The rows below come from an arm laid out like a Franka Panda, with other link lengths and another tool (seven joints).
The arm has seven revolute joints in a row. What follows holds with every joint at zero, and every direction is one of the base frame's.
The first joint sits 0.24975 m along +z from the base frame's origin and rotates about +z.
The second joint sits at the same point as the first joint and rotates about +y.
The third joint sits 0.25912 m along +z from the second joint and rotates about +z.
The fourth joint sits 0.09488 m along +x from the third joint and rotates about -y.
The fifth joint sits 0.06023 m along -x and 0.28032 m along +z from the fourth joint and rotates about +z.
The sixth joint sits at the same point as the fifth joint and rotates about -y.
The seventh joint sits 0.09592 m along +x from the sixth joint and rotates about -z.
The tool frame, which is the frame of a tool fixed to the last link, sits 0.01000 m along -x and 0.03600 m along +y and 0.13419 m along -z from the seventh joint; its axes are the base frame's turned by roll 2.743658, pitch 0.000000 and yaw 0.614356 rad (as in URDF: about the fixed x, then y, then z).
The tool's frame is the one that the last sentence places.
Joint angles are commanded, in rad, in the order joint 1, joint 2, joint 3, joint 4, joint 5, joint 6, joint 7. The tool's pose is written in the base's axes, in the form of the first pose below.
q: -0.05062 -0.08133 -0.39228 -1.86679 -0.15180 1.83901 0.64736
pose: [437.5, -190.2, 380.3, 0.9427, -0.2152, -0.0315, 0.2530]
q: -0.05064 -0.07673 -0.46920 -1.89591 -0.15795 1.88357 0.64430
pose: [423.8, -224.2, 370.5, 0.9346, -0.2471, -0.0362, 0.2533]
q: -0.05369 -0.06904 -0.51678 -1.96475 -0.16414 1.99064 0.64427
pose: [416.5, -245.1, 351.1, 0.9286, -0.2660, -0.0272, 0.2573]
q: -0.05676 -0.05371 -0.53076 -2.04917 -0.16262 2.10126 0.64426
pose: [414.5, -248.5, 323.8, 0.9278, -0.2682, -0.0219, 0.2583]
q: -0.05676 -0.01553 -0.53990 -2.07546 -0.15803 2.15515 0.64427
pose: [416.8, -251.8, 303.5, 0.9264, -0.2687, -0.0268, 0.2626]
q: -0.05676 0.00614 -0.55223 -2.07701 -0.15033 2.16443 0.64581
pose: [415.9, -257.0, 294.8, 0.9244, -0.2747, -0.0344, 0.2623]
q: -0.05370 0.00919 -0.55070 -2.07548 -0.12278 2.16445 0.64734
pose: [418.6, -254.4, 294.8, 0.9256, -0.2808, -0.0328, 0.2517]
